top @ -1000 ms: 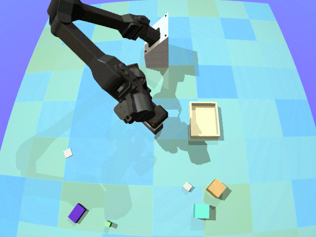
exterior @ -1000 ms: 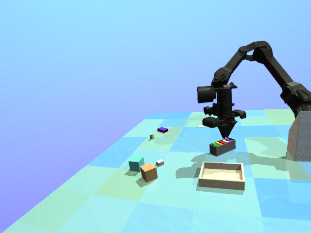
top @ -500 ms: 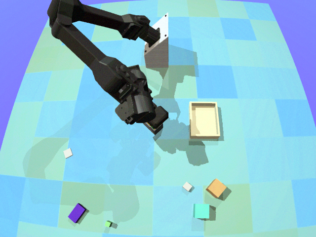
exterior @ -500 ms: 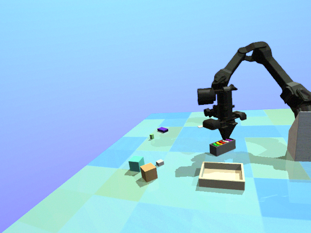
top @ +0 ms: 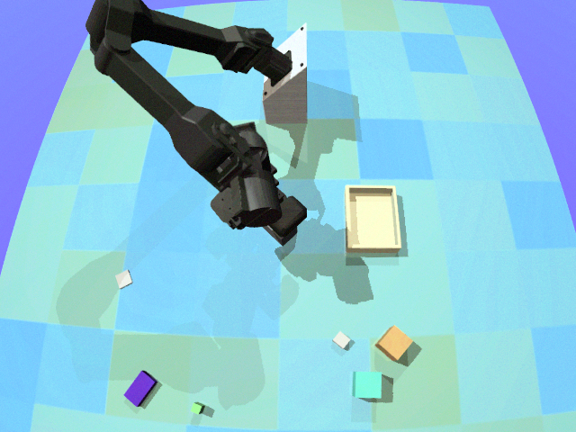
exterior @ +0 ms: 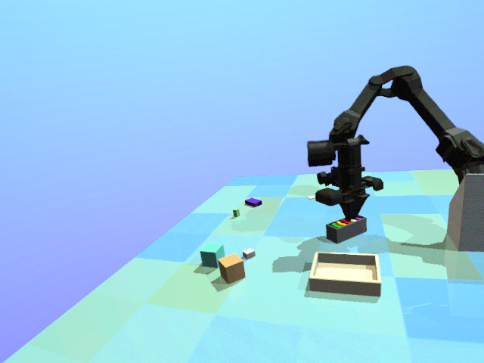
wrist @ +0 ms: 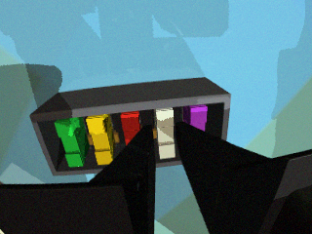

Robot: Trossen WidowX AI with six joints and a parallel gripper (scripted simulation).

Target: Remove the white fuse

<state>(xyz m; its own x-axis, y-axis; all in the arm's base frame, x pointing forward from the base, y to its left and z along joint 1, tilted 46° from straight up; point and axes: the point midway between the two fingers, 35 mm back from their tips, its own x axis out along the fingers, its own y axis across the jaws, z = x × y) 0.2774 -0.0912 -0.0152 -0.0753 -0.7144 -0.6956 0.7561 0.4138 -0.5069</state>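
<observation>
Now: gripper tip 10 mm above the white fuse. Round my gripper tip: tray: 210 mm to the left, 30 mm below, 30 mm ahead.
</observation>
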